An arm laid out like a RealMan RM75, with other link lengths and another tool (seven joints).
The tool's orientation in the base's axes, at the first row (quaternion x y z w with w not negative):
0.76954, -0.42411, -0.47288, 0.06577
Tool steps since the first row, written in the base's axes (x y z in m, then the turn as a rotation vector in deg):
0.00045, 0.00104, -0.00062, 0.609, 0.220, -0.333
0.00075, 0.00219, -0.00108, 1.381, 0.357, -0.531
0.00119, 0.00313, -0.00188, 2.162, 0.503, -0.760
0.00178, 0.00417, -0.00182, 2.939, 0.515, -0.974
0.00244, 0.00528, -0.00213, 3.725, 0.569, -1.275
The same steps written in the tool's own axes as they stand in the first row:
-0.00024, -0.00123, 0.00030, 0.184, -0.666, -0.230
-0.00070, -0.00237, 0.00066, 0.368, -1.308, -0.686
-0.00074, -0.00362, 0.00103, 0.568, -1.976, -1.130
-0.00141, -0.00460, 0.00085, 0.854, -2.550, -1.619
-0.00187, -0.00585, 0.00083, 1.169, -3.200, -2.054

